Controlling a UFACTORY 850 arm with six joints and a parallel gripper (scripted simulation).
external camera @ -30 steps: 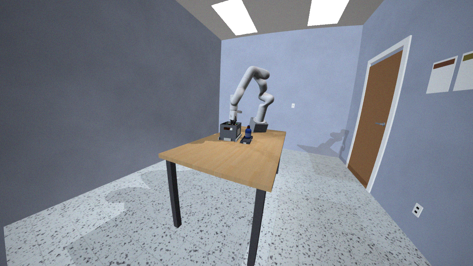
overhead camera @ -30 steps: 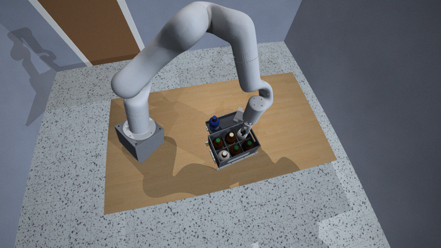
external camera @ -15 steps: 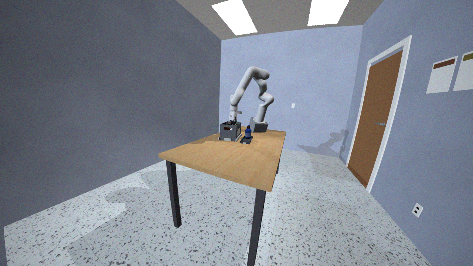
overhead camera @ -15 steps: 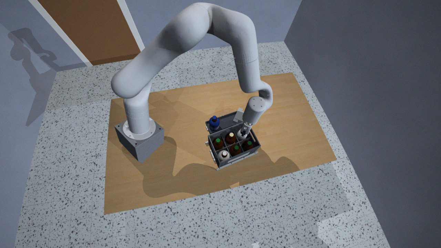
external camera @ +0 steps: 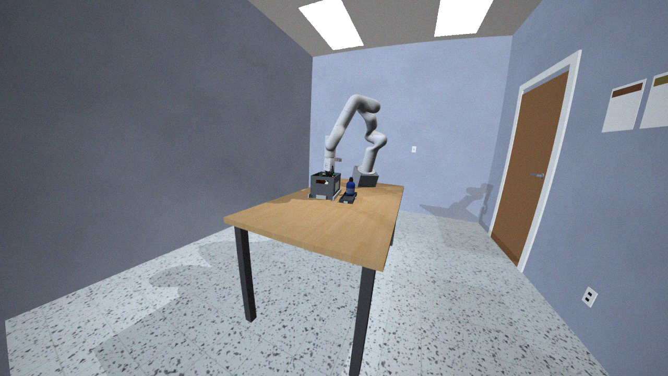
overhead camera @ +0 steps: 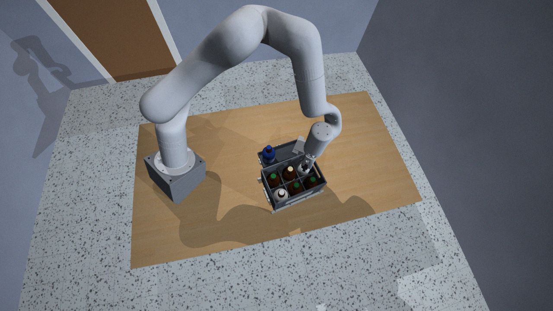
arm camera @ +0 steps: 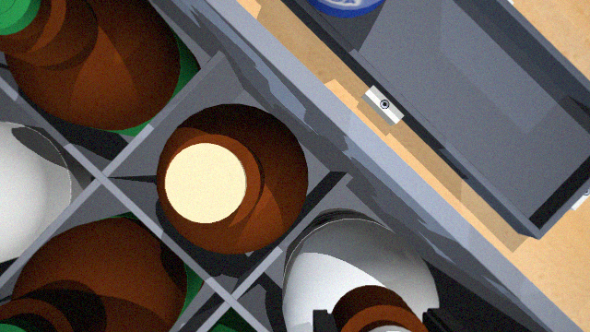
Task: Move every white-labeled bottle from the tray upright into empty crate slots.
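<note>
Now: the crate 90 mm behind my hand, 80 mm below it and 50 mm to the right of it. Round my hand: blue-labeled bottle 150 mm to the left, 150 mm behind, 80 mm below; then dark tray 160 mm to the left, 150 mm below, 60 mm behind.
</note>
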